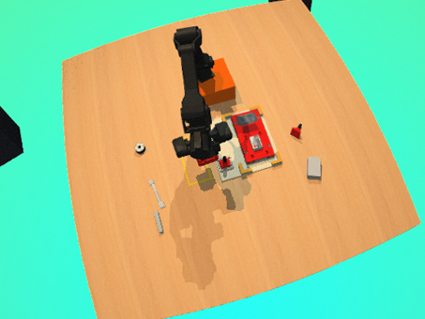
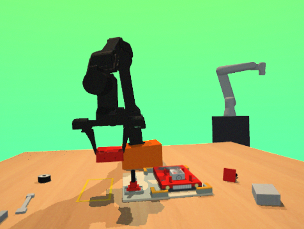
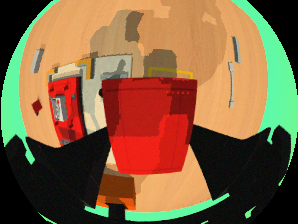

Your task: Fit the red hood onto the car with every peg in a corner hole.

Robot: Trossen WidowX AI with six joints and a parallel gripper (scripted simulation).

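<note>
Right now my gripper tip is 19 cm to the right of the grey engine block, 8 cm above it and 3 cm short of it. From my gripper tip the other things lie so: black wheel: 20 cm to the right, 17 cm behind, 9 cm below; red hood: right at my gripper tip.
</note>
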